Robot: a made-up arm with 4 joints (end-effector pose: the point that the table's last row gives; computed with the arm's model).
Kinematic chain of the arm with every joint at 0, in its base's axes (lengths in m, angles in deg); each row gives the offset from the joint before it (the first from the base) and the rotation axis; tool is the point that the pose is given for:
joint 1: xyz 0 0 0.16 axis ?
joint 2: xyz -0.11 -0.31 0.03 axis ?
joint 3: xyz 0.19 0 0.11 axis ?
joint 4: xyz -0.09 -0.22 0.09 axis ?
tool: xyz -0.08 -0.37 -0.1
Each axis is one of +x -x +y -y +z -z.
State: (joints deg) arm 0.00 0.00 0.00 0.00
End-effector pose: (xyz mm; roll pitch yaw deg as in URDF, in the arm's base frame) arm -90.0 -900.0 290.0 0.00 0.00 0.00
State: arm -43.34 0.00 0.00 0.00
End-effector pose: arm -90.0 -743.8 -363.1 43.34 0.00 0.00
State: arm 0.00 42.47 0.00 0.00
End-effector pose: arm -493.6 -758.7 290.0 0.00 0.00 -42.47
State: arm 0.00 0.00 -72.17 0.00
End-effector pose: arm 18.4 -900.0 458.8 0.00 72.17 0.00
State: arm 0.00 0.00 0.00 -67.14
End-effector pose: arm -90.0 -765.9 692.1 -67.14 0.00 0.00
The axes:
joint 1: -x
joint 2: -z
joint 3: -y
joint 4: +x

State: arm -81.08 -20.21 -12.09 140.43
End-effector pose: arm -145.7 -136.0 -6.7 -143.10 -17.53 15.78
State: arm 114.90 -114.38 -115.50 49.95
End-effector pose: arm 224.8 419.2 102.7 -163.61 -47.37 -74.79
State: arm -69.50 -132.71 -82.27 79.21
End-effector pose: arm 113.4 -346.8 1.0 38.14 14.74 95.41
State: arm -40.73 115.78 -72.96 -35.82
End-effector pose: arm -785.7 -527.5 192.2 -175.94 63.73 106.73
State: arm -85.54 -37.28 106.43 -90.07
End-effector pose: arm -78.2 99.3 -537.2 37.09 5.52 -103.07
